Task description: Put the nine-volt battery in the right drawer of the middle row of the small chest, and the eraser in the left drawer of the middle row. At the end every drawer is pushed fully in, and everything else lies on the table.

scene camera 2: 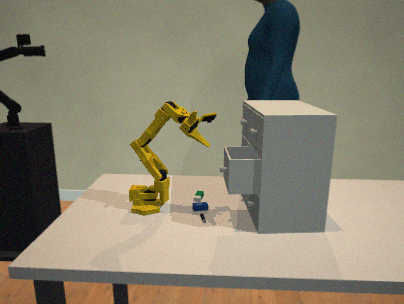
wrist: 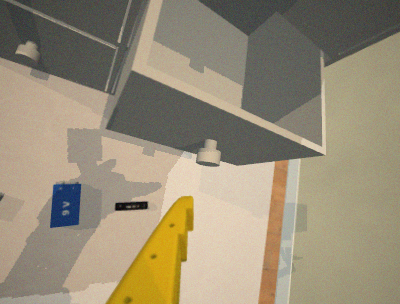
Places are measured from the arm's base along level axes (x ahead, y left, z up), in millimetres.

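Pixels of known places: hand at its tool point: (scene camera 2: 208,145) (wrist: 193,208); arm's base at its link origin: (scene camera 2: 153,208).
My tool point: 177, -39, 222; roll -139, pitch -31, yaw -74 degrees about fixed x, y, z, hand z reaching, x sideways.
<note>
Ahead of a thing's pixels: the offset from my tool point to its top centre, as dx, dy, dz. "*": to the spot under its first point. Level surfaces: height alone.
The right drawer of the middle row {* +102, -103, -47} (scene camera 2: 245,172) (wrist: 185,112) is pulled out; the visible part of its floor is bare. The blue nine-volt battery {-25, +43, -205} (scene camera 2: 200,206) (wrist: 65,205) lies on the table {dz -222} (scene camera 2: 165,250) in front of the chest {+219, +57, +107} (scene camera 2: 295,175). The green-and-white eraser {-37, +135, -209} (scene camera 2: 199,194) lies beyond it in the scene view; it is not clearly visible in the wrist view. My gripper (scene camera 2: 212,131) is fully open and empty, above the table, left of the open drawer. Its yellow fixed jaw (wrist: 155,255) points toward the drawer's knob {* +40, -32, -52} (wrist: 208,153) in the wrist view; the moving jaw is out of that picture.
A small black object {-13, -32, -212} (scene camera 2: 202,218) (wrist: 131,205) lies beside the battery. A closed drawer's knob {* +104, +119, -159} (wrist: 28,51) shows left of the open drawer. A dark sliver at the wrist view's left edge is unclear. A person (scene camera 2: 275,50) stands behind the chest; a black arm stands at left.
</note>
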